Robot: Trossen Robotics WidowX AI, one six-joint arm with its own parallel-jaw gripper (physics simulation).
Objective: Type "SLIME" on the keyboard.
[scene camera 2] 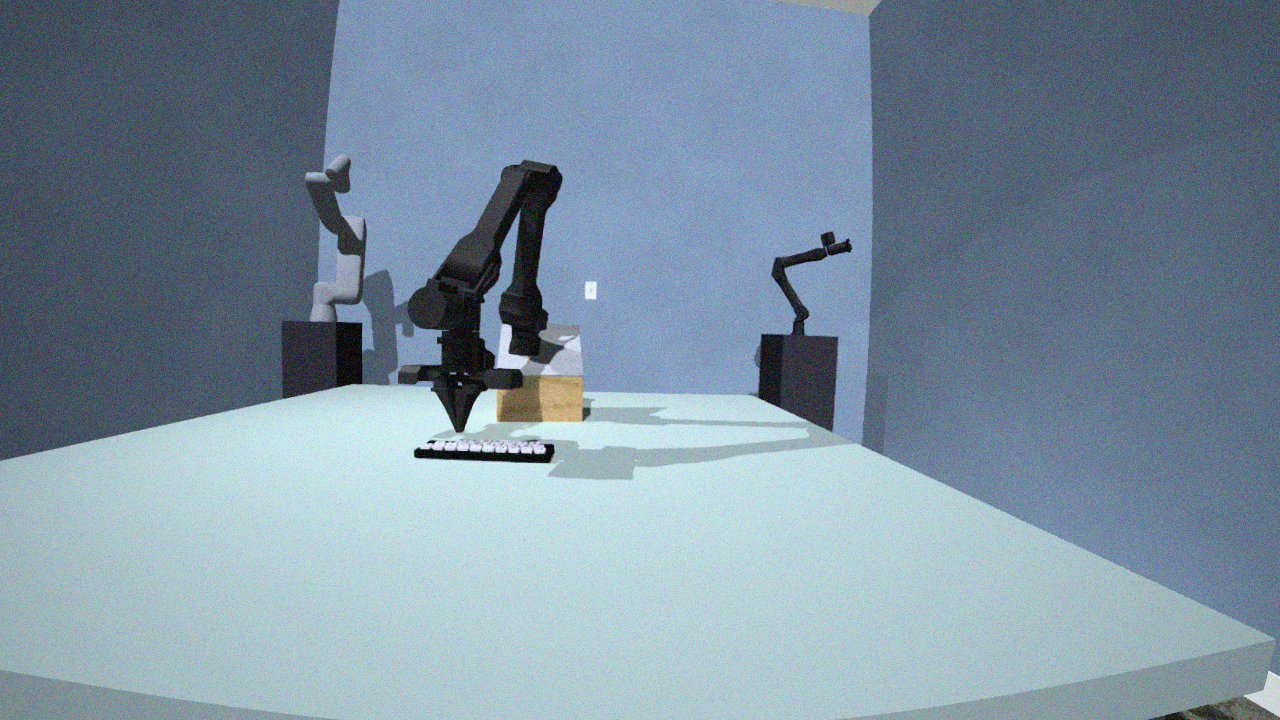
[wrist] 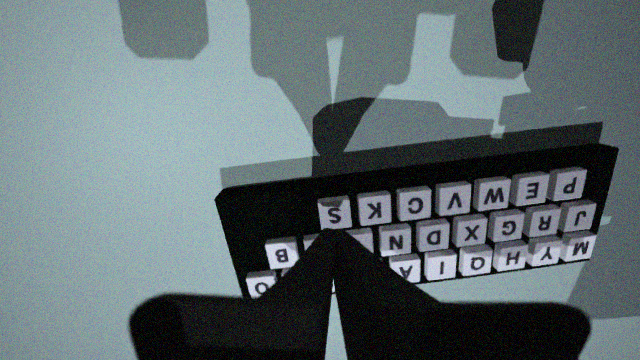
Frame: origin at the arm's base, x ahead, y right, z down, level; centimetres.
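Seen in the pictures: gripper, fingertip midpoint: (scene camera 2: 459,432) (wrist: 332,238); arm's base, link origin: (scene camera 2: 524,345).
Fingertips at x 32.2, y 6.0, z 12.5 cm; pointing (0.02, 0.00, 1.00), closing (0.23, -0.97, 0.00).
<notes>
Pixels of each thing's top centre, then the offset from my fingertips to it. Level surfaces: height alone.
- black keyboard, top centre: (wrist: 425,239) (scene camera 2: 485,444) dx +1.8, dy -4.4, dz +1.3 cm
- S key, top centre: (wrist: 335,215) dx -0.4, dy -0.3, dz +1.3 cm
- I key, top centre: (wrist: 442,267) dx +3.7, dy -5.3, dz +1.3 cm
- M key, top centre: (wrist: 581,248) dx +4.1, dy -12.9, dz +1.3 cm
- E key, top centre: (wrist: 532,190) dx +0.1, dy -9.8, dz +1.3 cm
- table, surface height: dz +3.1 cm
A black keyboard (scene camera 2: 484,454) (wrist: 265,210) with white letter keys lies on the pale table; its letters are upside down in the wrist view. My gripper (scene camera 2: 460,429) (wrist: 332,238) is shut and empty, pointing down above the keyboard. In the wrist view its tips overlap the lower edge of the S key (wrist: 334,214). Also visible there are the I key (wrist: 440,265), the M key (wrist: 578,248) and the E key (wrist: 531,190). The fingers hide several keys between B, O, N and A; no L key is readable. Contact with a key cannot be made out.
A wooden box (scene camera 2: 539,398) with a pale sloped top stands behind the keyboard on the table (scene camera 2: 626,573). A grey robot arm (scene camera 2: 350,259) and a small black arm (scene camera 2: 787,284) stand on dark pedestals in the background. Shadows of my arm fall across the keyboard and table.
</notes>
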